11 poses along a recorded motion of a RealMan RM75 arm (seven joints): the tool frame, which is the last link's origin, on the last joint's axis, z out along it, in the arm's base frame.
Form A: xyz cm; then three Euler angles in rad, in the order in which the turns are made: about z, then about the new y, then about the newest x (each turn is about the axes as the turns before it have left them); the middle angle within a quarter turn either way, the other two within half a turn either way.
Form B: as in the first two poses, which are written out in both.
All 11 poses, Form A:
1: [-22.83 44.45 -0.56 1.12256 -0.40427 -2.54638]
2: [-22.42 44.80 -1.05 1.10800 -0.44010 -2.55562]
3: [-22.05 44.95 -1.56 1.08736 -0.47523 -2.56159]
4: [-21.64 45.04 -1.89 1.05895 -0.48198 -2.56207]
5: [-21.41 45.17 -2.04 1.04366 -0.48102 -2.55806]
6: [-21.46 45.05 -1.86 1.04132 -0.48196 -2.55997]
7: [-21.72 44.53 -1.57 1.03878 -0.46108 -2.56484]
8: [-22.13 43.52 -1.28 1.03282 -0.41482 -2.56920]
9: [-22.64 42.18 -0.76 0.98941 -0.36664 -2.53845]
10: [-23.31 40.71 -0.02 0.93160 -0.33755 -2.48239]
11: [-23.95 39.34 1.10 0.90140 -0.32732 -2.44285]
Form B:
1: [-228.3 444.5 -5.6 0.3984 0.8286 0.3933 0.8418 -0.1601 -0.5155]
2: [-224.2 448.0 -10.5 0.4039 0.8095 0.4260 0.8507 -0.1612 -0.5003]
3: [-220.5 449.5 -15.6 0.4133 0.7873 0.4575 0.8572 -0.1668 -0.4873]
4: [-216.4 450.4 -18.9 0.4340 0.7725 0.4635 0.8538 -0.1885 -0.4852]
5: [-214.1 451.7 -20.4 0.4460 0.7662 0.4627 0.8495 -0.1995 -0.4885]
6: [-214.6 450.5 -18.6 0.4475 0.7648 0.4635 0.8498 -0.2023 -0.4868]
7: [-217.2 445.3 -15.7 0.4543 0.7718 0.4449 0.8455 -0.2161 -0.4884]
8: [-221.3 435.2 -12.8 0.4689 0.7859 0.4030 0.8337 -0.2433 -0.4957]
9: [-226.4 421.8 -7.6 0.5127 0.7802 0.3585 0.7999 -0.2823 -0.5295]
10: [-233.1 407.1 -0.2 0.5629 0.7573 0.3312 0.7554 -0.3088 -0.5779]
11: [-239.5 393.4 11.0 0.5876 0.7426 0.3215 0.7287 -0.3129 -0.6091]
